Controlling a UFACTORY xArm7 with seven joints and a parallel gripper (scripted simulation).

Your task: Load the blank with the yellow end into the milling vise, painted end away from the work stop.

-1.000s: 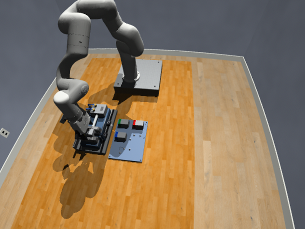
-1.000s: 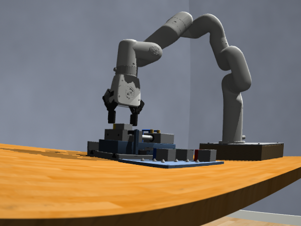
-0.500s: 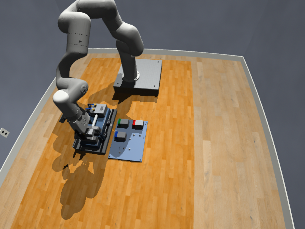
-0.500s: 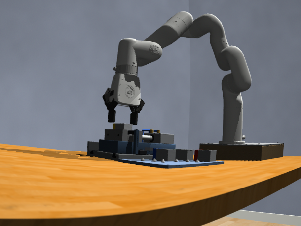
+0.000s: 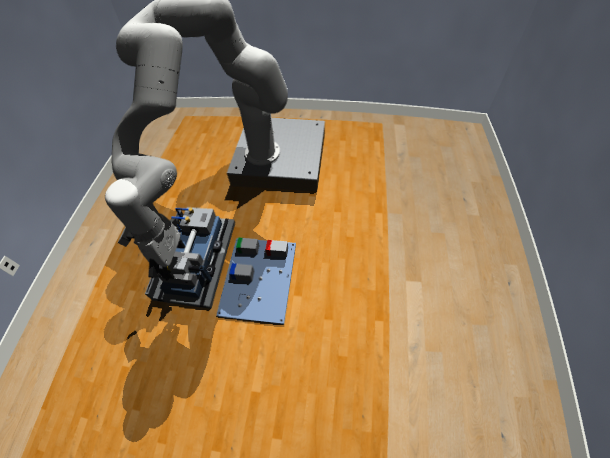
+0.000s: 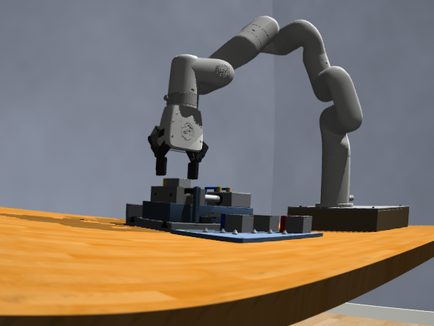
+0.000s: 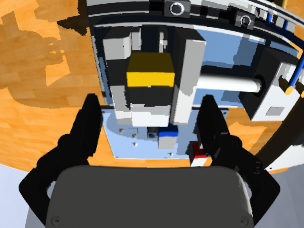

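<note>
My hand is 30 mm above the yellow-ended blank. The rest, counted from my hand: milling vise (70 mm behind, 10 mm to the right, 90 mm below); fixed jaw (30 mm ahead, 50 mm below); blue-ended blank (50 mm behind, 160 mm to the left, 100 mm below).
</note>
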